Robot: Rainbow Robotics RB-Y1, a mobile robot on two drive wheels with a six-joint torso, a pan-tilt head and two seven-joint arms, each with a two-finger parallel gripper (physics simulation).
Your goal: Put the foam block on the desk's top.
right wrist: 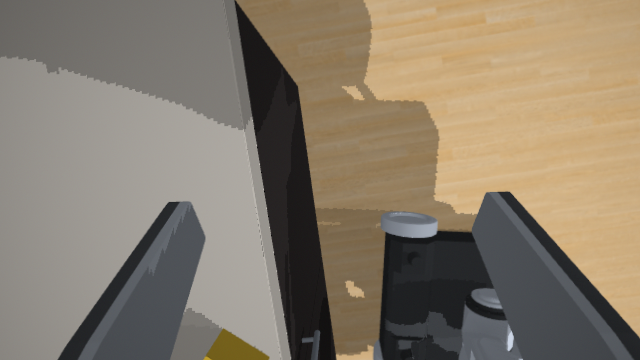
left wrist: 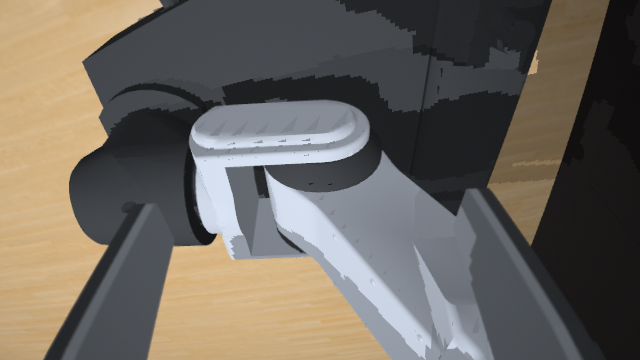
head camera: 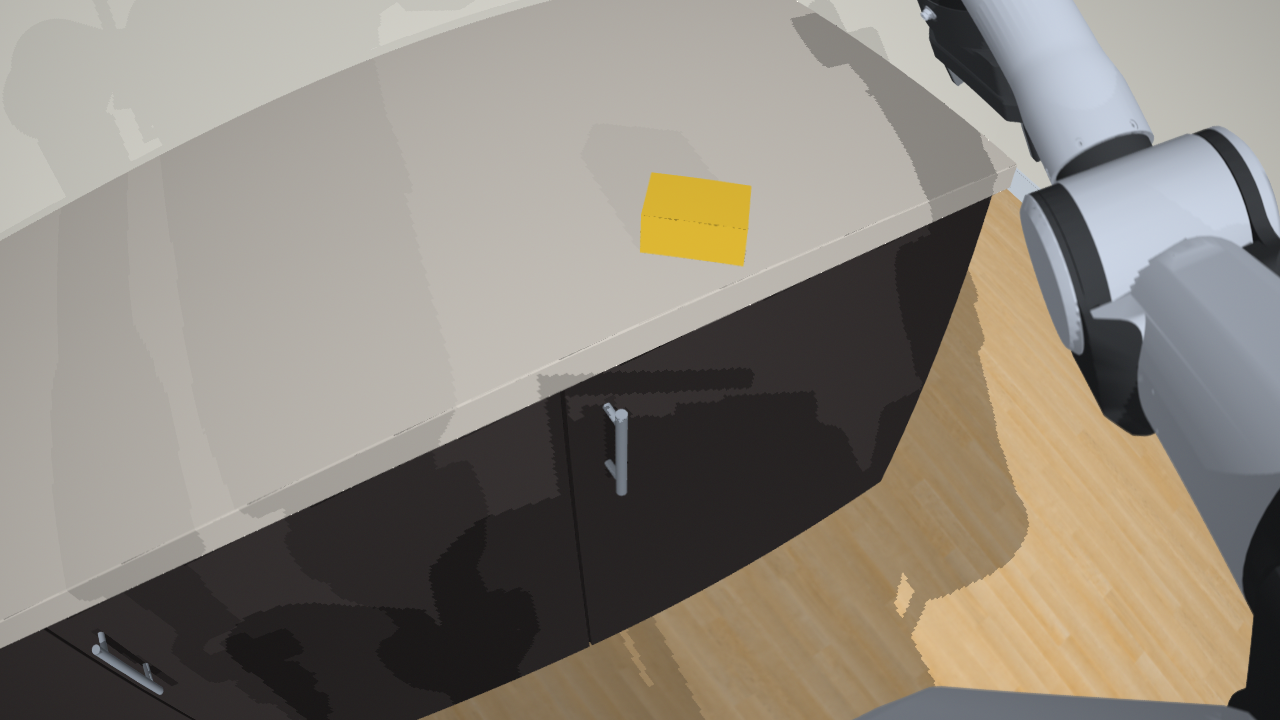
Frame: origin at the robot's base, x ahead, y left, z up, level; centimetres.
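Seen in the pictures: left gripper, between the fingertips: point(left wrist: 312, 215); right gripper, between the fingertips: point(right wrist: 336, 215) point(head camera: 1001, 114).
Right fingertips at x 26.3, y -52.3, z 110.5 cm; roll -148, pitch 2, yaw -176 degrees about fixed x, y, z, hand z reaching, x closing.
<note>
Offsets run from my right fingertips to a thing's middle. "spot": to the spot under its first point. Level surfaces: height alone.
The yellow foam block @[dx +11.5, dy +22.9, dz -17.2 cm] point(head camera: 695, 219) point(right wrist: 236, 347) rests on the pale top @[dz -19.4 cm] point(head camera: 313, 295) point(right wrist: 115, 150) of a long dark-fronted piece of furniture. It lies near the front edge, right of centre in the head view, and is cut off by the bottom edge of the right wrist view. My right gripper point(right wrist: 336, 215) is open and empty, above the front edge of that top, apart from the block. My left gripper point(left wrist: 312, 215) is open, with the floor and parts of my own body showing beyond its fingers.
The dark front has an upright bar handle @[spot: dx +2.3, dy +33.3, dz -35.0 cm] point(head camera: 621, 452) and a slanted handle @[spot: dx -7.2, dy +91.7, dz -35.6 cm] point(head camera: 129, 669). My right arm point(head camera: 1074, 98) stands at the right of the head view, beyond the top's right end. Wooden floor @[dz -110.5 cm] point(head camera: 1100, 573) point(right wrist: 525, 100) shows in front of the furniture.
</note>
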